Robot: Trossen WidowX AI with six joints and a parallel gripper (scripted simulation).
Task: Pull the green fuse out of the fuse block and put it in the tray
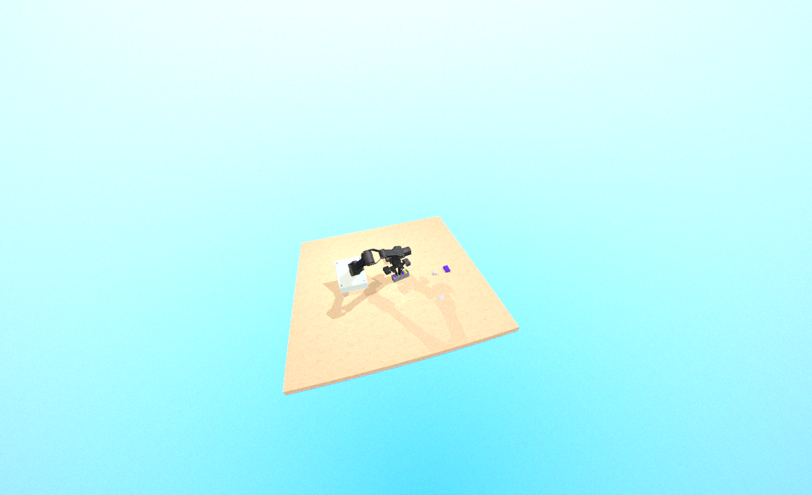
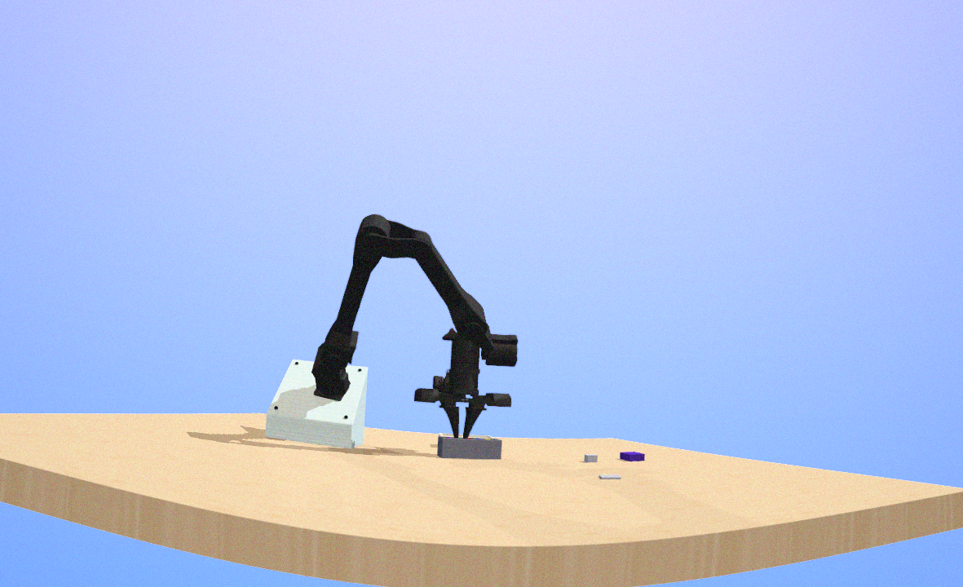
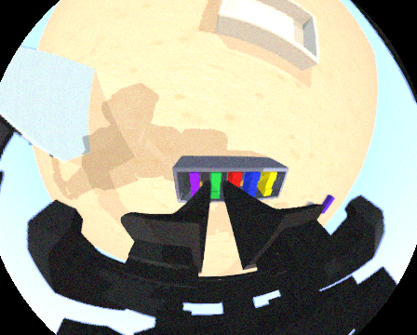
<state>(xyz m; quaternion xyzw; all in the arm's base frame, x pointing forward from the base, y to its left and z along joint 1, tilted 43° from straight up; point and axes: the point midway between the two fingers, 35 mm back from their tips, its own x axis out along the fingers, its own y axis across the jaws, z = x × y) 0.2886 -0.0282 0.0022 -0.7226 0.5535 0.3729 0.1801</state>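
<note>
The green fuse is 10 mm below my gripper tip. From my gripper tip the other things lie so: pale square tray 230 mm to the left, 30 mm below, 10 mm behind; then grey cube 260 mm ahead, 30 mm below; then flat grey piece 250 mm ahead, 230 mm to the right, 30 mm below.
</note>
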